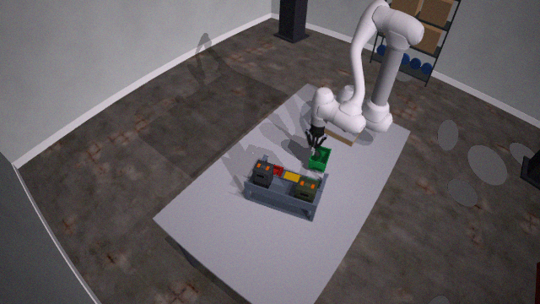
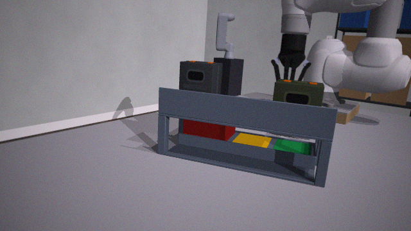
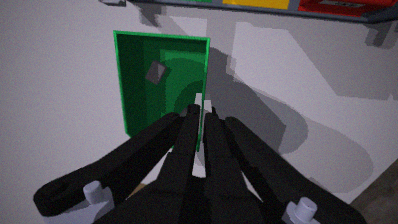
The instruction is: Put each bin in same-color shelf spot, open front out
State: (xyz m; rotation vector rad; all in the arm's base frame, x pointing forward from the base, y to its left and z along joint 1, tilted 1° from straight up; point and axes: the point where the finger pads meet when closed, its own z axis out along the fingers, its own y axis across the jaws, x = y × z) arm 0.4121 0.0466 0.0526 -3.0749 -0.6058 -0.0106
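The green bin is 4 cm to the left of my hand, 4 cm below it and 2 cm behind it. From my hand the other things lie so: olive box 28 cm ahead, 17 cm to the left, 5 cm above; red bin 28 cm ahead, 8 cm to the right, 6 cm below; dark grey box 37 cm ahead, 6 cm above, 5 cm to the right.
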